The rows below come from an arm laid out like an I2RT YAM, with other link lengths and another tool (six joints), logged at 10 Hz.
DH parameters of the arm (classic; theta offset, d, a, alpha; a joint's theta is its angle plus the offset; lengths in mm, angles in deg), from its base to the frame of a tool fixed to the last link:
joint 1: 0 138.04 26.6 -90
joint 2: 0 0 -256.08 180
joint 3: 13.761 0 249.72 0
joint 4: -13.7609 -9.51 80.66 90
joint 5: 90 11.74 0 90
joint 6: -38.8 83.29 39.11 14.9
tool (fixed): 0 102.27 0 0
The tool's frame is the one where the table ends.
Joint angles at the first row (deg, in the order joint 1, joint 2, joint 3, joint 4, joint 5, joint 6):
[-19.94, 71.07, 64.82, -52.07, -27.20, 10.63]
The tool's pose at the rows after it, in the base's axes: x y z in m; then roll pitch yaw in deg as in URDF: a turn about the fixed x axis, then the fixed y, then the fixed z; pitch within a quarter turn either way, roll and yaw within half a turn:
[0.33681 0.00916 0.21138 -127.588 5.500 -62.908]
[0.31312 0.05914 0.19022 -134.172 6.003 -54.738]
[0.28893 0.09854 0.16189 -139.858 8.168 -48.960]
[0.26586 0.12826 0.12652 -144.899 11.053 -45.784]
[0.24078 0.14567 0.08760 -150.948 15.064 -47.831]
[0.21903 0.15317 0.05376 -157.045 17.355 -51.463]
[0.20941 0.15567 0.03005 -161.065 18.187 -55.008]
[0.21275 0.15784 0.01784 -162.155 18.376 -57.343]
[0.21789 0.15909 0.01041 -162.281 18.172 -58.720]
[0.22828 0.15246 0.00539 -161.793 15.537 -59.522]
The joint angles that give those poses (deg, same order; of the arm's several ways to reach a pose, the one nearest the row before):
[-10.06, 68.77, 64.80, -56.93, -25.36, 10.20]
[0.60, 69.32, 64.14, -61.27, -21.48, 10.33]
[9.87, 70.87, 61.63, -62.32, -19.31, 12.62]
[17.52, 73.32, 57.41, -60.20, -18.41, 16.34]
[23.38, 76.66, 52.84, -57.06, -18.50, 23.37]
[27.57, 80.42, 49.15, -53.80, -18.46, 29.87]
[29.56, 84.20, 47.18, -50.52, -18.46, 34.41]
[29.85, 87.09, 46.87, -47.62, -18.48, 36.82]
[29.85, 88.97, 46.81, -45.34, -18.22, 38.22]
[29.39, 90.17, 46.81, -43.51, -15.57, 38.59]

